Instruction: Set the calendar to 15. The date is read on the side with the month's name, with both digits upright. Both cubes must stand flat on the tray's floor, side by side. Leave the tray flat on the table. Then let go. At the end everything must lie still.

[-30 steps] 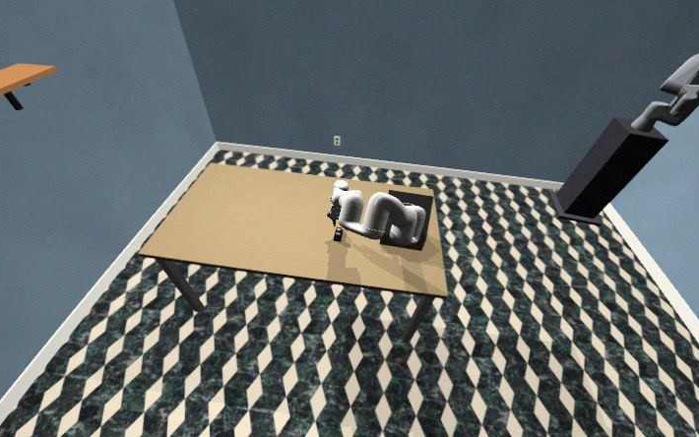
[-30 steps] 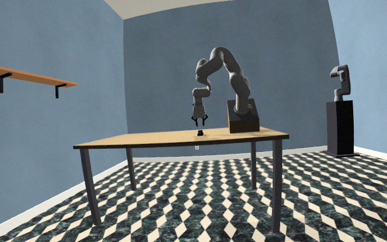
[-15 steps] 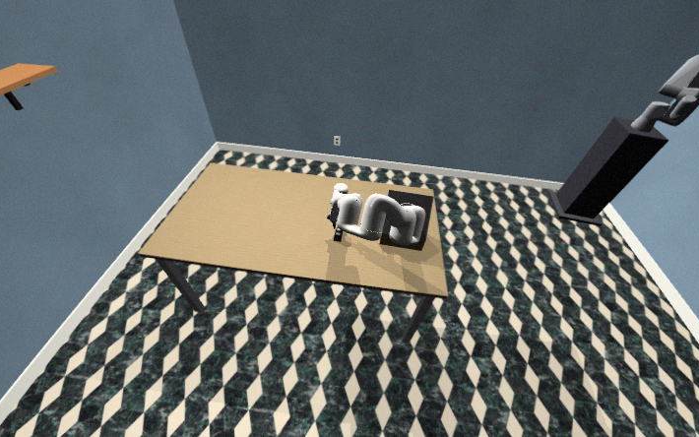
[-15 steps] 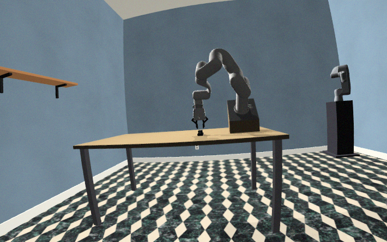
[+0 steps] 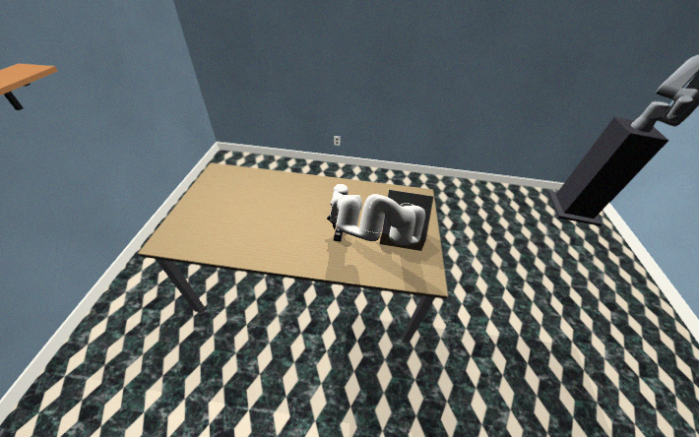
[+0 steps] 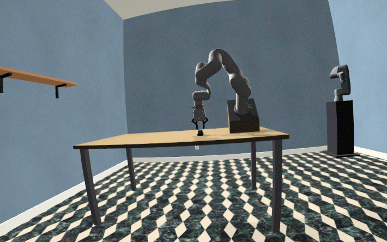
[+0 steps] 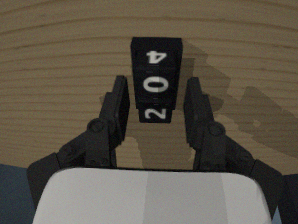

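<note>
Now: hand 40 mm above the black digit cube. Round my hand: black cube (30 mm to the left, 40 mm below).
</note>
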